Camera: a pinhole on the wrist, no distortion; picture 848 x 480 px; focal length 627.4 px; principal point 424.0 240.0 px. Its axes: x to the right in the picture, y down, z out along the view. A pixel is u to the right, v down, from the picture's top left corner.
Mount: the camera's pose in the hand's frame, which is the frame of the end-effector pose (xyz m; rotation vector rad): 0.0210 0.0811 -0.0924 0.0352 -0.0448 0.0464
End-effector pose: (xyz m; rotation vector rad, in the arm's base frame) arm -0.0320 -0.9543 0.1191 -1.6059 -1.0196 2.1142
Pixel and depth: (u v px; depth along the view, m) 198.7 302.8 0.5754
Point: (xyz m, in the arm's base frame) -0.3814 -1.3304 0.2566
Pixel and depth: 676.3 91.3 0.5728
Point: -0.5702 -0.9389 0.0580
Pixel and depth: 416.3 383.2 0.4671
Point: -0.3477 -1.2149 0.0566
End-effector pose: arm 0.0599 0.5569 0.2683 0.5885 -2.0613 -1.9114
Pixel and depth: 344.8 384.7 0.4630
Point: -0.0738 0.9218 0.4053
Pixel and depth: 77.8 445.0 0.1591
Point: 0.0837 0.6550 0.3904
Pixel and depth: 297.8 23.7 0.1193
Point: 0.0504 0.5829 0.3009
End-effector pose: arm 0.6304 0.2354 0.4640 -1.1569 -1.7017 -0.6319
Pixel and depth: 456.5 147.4 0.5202
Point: 0.4385 0.5859 0.3141
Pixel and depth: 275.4 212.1 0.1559
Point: 0.6676 0.3038 0.4123
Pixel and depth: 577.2 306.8 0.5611
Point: 0.5335 0.7272 0.3725
